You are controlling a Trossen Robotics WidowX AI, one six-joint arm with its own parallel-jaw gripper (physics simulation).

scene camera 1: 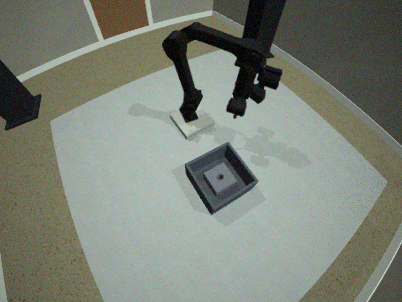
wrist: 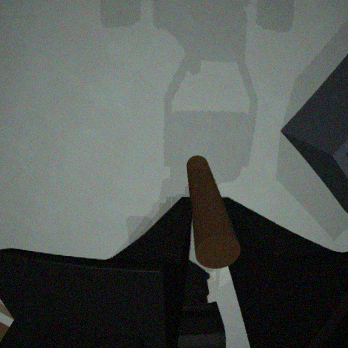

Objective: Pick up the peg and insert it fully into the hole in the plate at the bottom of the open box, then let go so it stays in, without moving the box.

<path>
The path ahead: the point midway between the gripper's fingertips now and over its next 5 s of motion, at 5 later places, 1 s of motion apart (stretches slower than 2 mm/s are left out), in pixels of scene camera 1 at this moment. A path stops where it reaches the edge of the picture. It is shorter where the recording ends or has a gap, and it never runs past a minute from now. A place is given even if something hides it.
My gripper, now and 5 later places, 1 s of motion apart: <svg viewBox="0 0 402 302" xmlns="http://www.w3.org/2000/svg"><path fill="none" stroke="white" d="M235 110L232 125L225 149L221 169L220 170L219 172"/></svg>
</path>
